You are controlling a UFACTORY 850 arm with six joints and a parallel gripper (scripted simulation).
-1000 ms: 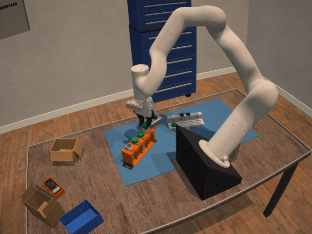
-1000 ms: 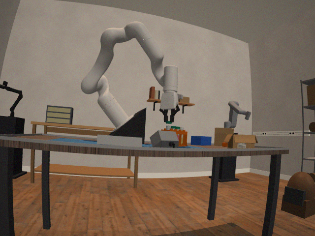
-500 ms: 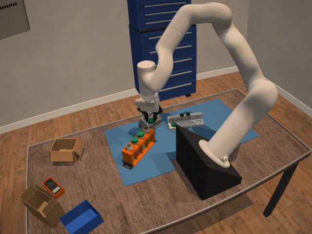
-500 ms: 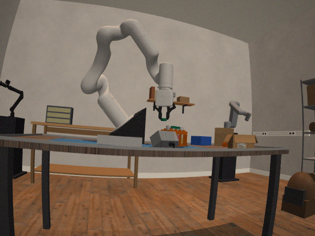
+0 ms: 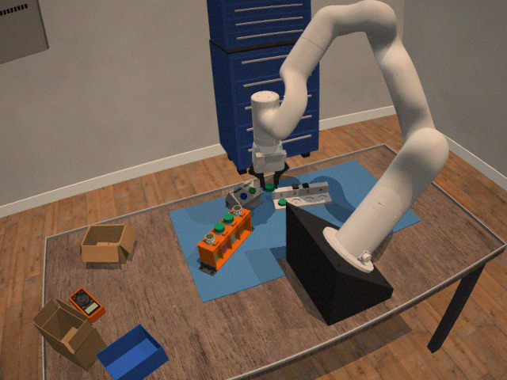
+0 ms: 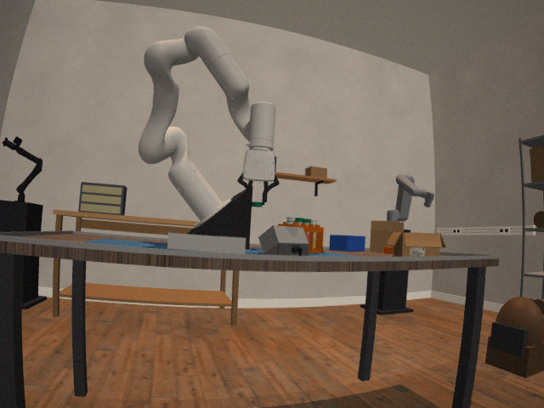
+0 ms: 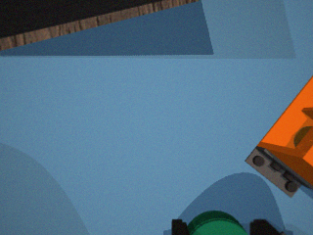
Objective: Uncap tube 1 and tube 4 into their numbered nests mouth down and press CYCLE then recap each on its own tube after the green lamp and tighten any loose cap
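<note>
The blue key lies 10 cm ahead of my hand, 7 cm to the left of it and 11 cm below it. The rest, counted from my hand: green key 12 cm ahead, 3 cm to the left, 11 cm below; grey key housing 12 cm ahead, 5 cm to the left, 12 cm below; blue bin 44 cm behind, 55 cm to the left, 16 cm below.
</note>
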